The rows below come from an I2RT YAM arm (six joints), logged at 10 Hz.
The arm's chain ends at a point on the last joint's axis. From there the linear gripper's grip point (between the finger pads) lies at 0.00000 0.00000 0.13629 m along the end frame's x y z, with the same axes.
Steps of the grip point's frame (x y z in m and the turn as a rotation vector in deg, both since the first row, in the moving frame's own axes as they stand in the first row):
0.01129 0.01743 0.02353 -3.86 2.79 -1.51
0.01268 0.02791 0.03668 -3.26 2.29 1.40
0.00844 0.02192 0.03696 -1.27 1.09 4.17
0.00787 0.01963 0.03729 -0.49 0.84 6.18
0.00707 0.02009 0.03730 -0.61 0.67 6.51
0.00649 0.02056 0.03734 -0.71 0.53 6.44
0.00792 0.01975 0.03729 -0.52 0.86 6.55
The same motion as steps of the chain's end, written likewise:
0.00454 0.00835 0.02400 -3.86 2.79 -1.51
0.00733 0.02010 0.03701 -3.26 2.29 1.40
0.00596 0.01881 0.03702 -1.27 1.09 4.17
0.00594 0.01836 0.03731 -0.49 0.84 6.18
0.00556 0.01855 0.03732 -0.61 0.67 6.51
0.00533 0.01880 0.03736 -0.71 0.53 6.44
0.00595 0.01840 0.03731 -0.52 0.86 6.55

